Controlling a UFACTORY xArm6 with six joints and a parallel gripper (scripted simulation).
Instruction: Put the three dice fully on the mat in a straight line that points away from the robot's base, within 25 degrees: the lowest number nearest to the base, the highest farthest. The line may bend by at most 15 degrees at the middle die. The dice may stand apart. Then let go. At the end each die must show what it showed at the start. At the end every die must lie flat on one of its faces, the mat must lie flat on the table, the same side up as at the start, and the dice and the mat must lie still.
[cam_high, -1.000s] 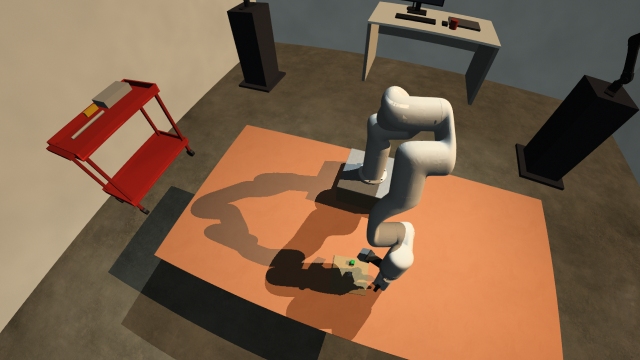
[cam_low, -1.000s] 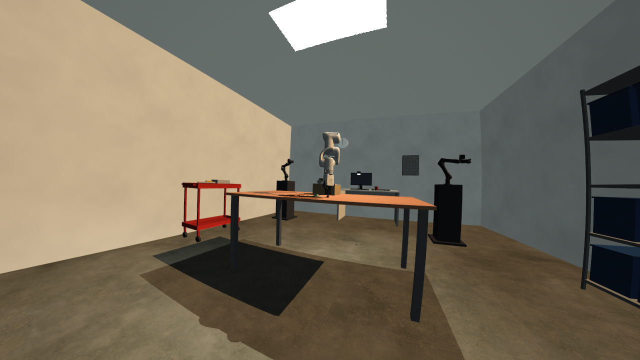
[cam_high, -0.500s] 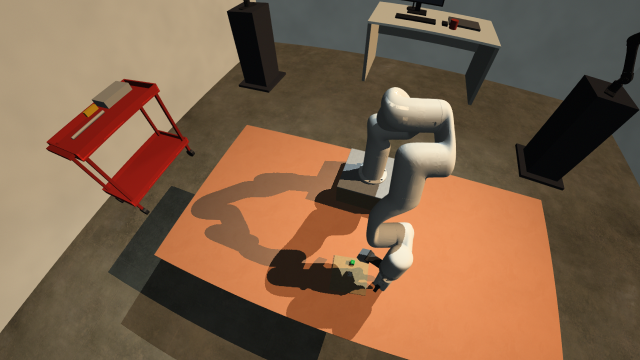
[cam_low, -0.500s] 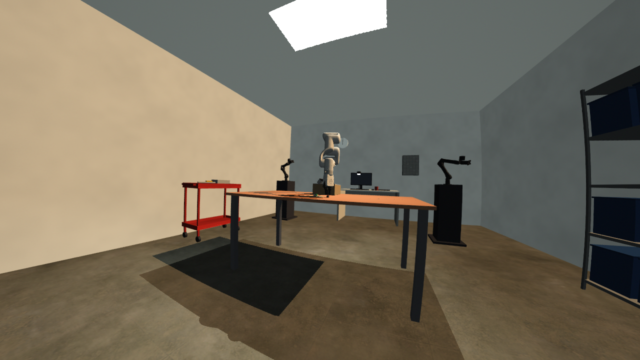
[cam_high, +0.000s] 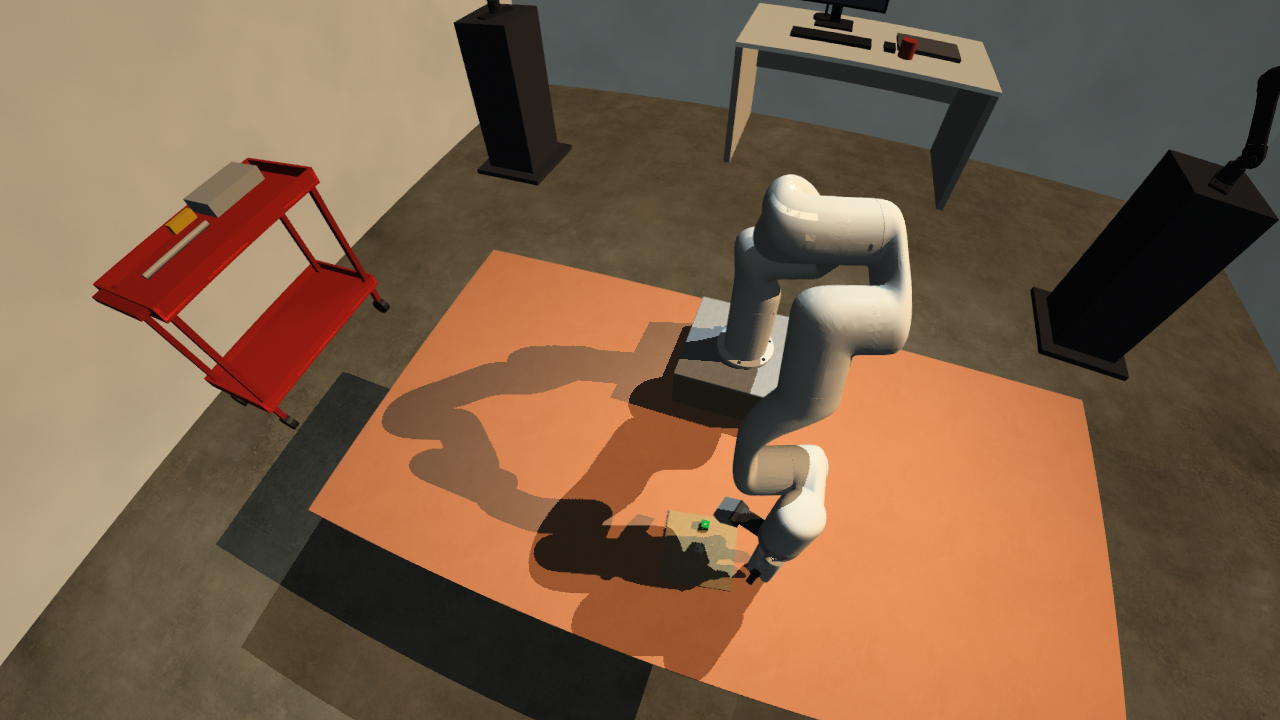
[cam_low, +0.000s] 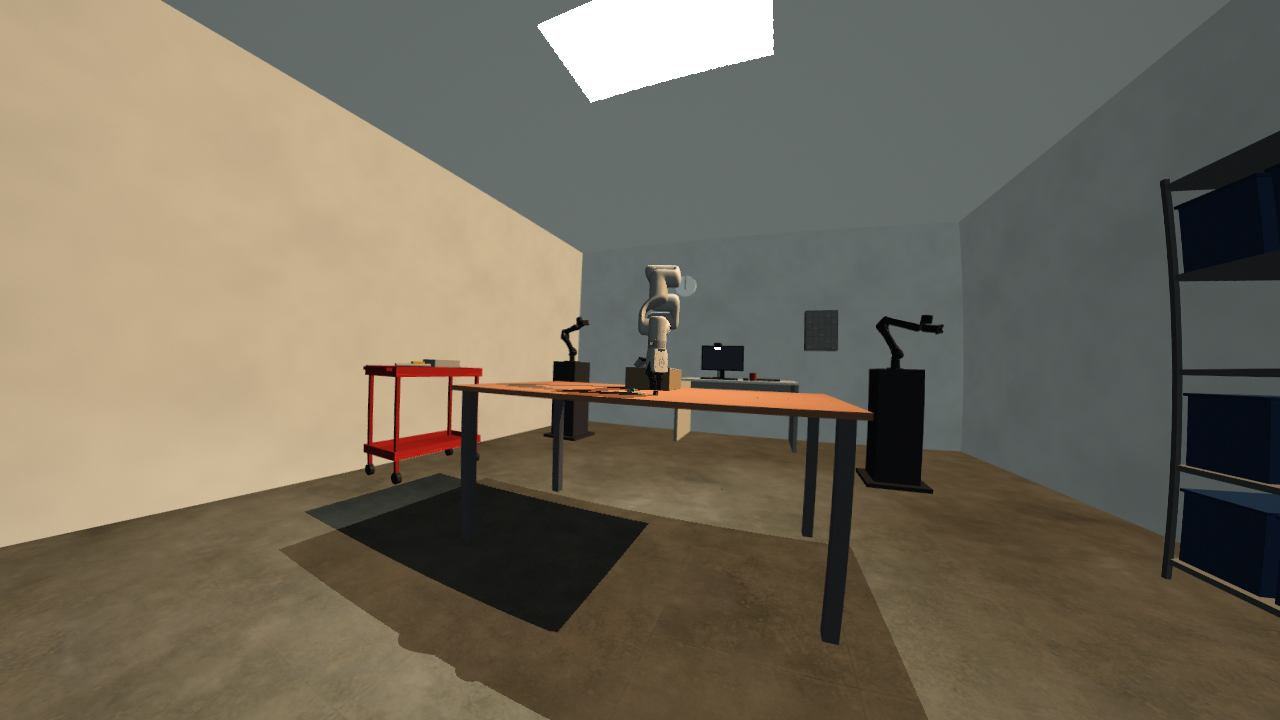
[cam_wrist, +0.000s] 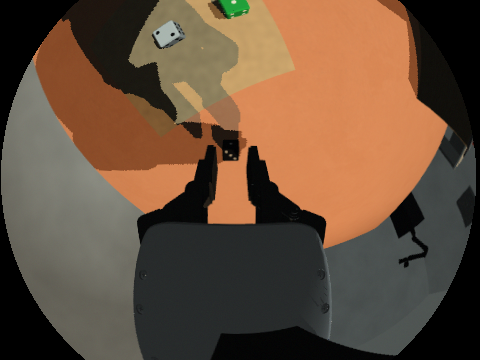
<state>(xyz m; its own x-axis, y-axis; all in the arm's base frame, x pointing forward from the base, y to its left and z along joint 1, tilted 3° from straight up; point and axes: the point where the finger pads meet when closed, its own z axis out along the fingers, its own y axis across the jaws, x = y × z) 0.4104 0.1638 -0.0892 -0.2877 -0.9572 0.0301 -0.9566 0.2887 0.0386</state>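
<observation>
The black die is 30 mm below my hand. Round my hand: green die (40 mm behind, 120 mm to the right, 30 mm below); then white die (10 mm ahead, 120 mm to the right, 30 mm below); then tan mat (10 mm ahead, 120 mm to the right, 40 mm below).
</observation>
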